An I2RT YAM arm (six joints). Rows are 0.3 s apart.
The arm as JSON. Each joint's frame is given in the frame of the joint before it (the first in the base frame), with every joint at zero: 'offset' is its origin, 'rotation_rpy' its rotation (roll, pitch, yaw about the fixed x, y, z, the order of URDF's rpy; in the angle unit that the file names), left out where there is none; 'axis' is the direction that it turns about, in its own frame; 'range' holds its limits. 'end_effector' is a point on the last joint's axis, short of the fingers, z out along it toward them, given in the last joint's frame.
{
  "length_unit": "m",
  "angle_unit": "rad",
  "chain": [
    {
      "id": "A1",
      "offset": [
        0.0,
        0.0,
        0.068
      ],
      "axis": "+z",
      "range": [
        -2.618,
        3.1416
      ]
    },
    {
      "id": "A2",
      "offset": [
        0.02,
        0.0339,
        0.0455
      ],
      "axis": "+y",
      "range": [
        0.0,
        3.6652
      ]
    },
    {
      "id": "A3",
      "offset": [
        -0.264,
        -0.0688,
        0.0
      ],
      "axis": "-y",
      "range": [
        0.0,
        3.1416
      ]
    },
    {
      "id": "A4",
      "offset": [
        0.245,
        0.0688,
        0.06
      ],
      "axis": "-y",
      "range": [
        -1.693,
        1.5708
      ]
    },
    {
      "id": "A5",
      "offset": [
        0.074,
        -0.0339,
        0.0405
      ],
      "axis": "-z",
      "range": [
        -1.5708,
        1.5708
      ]
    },
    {
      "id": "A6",
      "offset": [
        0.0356,
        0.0,
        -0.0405
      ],
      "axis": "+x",
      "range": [
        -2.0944,
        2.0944
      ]
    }
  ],
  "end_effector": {
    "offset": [
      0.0,
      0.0,
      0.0
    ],
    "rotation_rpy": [
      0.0,
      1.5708,
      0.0
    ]
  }
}
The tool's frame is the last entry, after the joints.
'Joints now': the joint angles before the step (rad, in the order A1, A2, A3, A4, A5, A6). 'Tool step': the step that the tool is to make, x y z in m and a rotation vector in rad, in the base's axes. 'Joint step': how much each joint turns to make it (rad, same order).
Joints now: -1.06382, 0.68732, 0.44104, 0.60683, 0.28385, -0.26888
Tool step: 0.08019, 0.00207, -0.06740, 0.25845, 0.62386, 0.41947
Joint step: 0.30935, 0.24064, 0.01904, -0.30106, -0.15321, -0.31943
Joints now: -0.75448, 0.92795, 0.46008, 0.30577, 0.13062, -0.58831
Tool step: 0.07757, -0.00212, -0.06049, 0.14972, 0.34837, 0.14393
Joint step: 0.19676, 0.43458, 0.12894, -0.04957, 0.07844, -0.07225
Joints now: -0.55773, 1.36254, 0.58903, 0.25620, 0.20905, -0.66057
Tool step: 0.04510, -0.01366, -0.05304, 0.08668, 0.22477, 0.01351
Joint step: 0.04315, 0.33131, 0.15270, -0.05540, 0.04748, -0.01540
